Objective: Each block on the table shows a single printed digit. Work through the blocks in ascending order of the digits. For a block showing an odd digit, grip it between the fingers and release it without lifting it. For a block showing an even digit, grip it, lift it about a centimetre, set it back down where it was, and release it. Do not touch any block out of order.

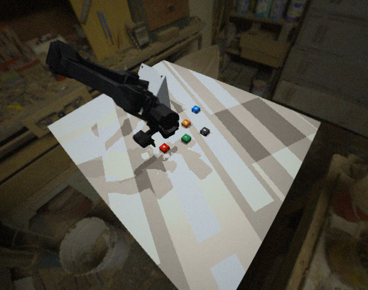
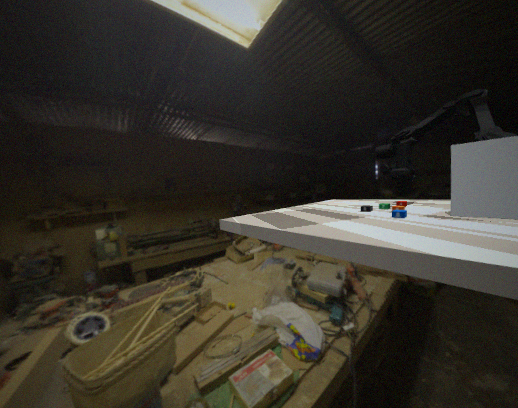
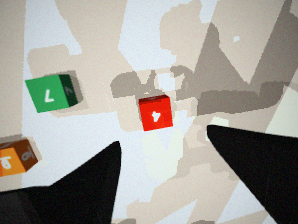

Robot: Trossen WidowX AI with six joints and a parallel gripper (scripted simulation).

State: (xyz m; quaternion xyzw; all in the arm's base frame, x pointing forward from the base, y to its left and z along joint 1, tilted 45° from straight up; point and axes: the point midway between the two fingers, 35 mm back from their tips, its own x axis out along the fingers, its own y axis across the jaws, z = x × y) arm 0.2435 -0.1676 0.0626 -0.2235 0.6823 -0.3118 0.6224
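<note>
Right now my gripper tip is 40 mm above the red block and 10 mm short of it. The rest, counted from my gripper tip: black block: 180 mm to the left, 100 mm ahead, 40 mm below; orange block: 170 mm to the left, 40 mm below; green block: 100 mm to the left, 60 mm ahead, 40 mm below.
</note>
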